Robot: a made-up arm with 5 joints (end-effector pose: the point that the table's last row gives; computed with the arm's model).
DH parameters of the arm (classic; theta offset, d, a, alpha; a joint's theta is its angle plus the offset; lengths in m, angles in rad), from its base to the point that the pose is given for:
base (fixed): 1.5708 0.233 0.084 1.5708
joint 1: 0 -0.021 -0.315 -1.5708
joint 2: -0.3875 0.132 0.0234 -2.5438
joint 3: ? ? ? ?
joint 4: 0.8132 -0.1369 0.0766 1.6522
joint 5: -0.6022 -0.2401 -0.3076 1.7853
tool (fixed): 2.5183 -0.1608 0 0
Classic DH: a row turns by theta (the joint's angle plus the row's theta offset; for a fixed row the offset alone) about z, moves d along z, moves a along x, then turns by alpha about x.
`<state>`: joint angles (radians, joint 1 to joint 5).
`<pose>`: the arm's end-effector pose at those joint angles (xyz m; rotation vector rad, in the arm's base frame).
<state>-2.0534 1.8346 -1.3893 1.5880 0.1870</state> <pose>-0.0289 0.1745 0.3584 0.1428 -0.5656 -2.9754</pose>
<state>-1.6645 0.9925 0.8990 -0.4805 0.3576</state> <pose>-0.0833 0.6467 0.4337 0.4435 -2.6622 0.2309</pose>
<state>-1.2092 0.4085 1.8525 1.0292 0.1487</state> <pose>-0.1544 0.2967 0.4820 1.3444 -2.1244 1.3507</pose>
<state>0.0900 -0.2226 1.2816 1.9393 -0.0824</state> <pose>-0.1878 -0.2580 0.4870 -1.9579 2.3007 -0.3284</pose>
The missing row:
joint 3: 1.2454 -0.1933 -0.0042 -1.7851
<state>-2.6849 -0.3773 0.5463 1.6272 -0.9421</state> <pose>-0.1812 0.5709 -0.1017 0.0179 -0.3246 1.6256</pose>
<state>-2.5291 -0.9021 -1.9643 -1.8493 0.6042</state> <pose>0.0804 0.8436 0.0748 -0.7947 -2.3526 0.6299</pose>
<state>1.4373 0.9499 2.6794 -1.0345 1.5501</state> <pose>0.4593 -0.1809 0.1617 2.2615 1.5563 0.2752</pose>
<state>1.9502 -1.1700 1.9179 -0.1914 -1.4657</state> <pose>-0.1727 -0.2368 -0.5793 -1.1570 0.7654 -2.3806</pose>
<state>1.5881 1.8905 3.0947 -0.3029 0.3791</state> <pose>-0.1931 -0.1640 0.2616 0.5386 1.1225 1.6304</pose>
